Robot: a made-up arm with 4 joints.
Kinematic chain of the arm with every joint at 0, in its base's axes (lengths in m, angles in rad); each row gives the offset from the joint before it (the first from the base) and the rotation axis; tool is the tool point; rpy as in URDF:
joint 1: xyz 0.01 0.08 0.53 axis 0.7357 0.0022 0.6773
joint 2: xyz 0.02 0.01 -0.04 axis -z
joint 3: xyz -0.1 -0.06 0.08 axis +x
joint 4: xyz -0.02 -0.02 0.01 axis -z
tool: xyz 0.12 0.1 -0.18 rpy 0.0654 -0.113 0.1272
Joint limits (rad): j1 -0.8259..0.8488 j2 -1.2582..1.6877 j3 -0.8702..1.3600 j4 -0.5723..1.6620
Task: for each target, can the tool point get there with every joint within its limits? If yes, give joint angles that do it. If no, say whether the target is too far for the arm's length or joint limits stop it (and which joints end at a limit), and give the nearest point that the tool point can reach.
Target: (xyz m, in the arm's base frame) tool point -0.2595 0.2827 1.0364
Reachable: no: too far | nearest point -0.0620 0.1460 0.7093 | short by 0.406 m
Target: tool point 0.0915 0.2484 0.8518
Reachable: no: joint limits stop it (at a limit: joint 3, joint 4) | nearest point 0.0618 0.1749 0.7167 | short by 0.157 m
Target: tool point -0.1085 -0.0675 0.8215
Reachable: no: joint limits stop it (at a limit: joint 1, joint 3, joint 4) | nearest point -0.1045 -0.0941 0.7195 | short by 0.106 m
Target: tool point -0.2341 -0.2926 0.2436
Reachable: no: too far | nearest point -0.1056 -0.1182 0.4080 | short by 0.272 m
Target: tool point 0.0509 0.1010 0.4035
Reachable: yes | joints 0.3281 0.7063 0.5293 0.8204
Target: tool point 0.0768 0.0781 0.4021
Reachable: yes | joints 0.0000 -0.5029 0.1758 0.5843
